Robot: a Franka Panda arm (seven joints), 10 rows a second.
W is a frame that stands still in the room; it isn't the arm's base.
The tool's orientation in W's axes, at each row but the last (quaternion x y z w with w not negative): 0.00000 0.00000 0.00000 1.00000; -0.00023 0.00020 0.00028 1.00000; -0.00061 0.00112 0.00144 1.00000; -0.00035 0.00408 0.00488 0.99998; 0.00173 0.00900 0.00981 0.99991; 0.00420 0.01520 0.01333 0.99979
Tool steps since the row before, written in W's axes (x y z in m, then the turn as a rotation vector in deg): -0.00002 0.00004 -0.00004 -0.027 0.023 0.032; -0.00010 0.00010 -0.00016 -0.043 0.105 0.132; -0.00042 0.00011 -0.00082 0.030 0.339 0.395; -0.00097 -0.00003 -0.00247 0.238 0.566 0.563; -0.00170 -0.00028 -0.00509 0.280 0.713 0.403; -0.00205 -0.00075 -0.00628 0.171 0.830 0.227
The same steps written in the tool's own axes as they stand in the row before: -0.00002 0.00004 -0.00004 -0.027 0.023 0.032; -0.00010 0.00010 -0.00016 -0.043 0.105 0.132; -0.00042 0.00011 -0.00082 0.030 0.338 0.395; -0.00095 -0.00002 -0.00248 0.239 0.563 0.565; -0.00161 -0.00027 -0.00512 0.287 0.709 0.406; -0.00188 -0.00075 -0.00633 0.186 0.827 0.225
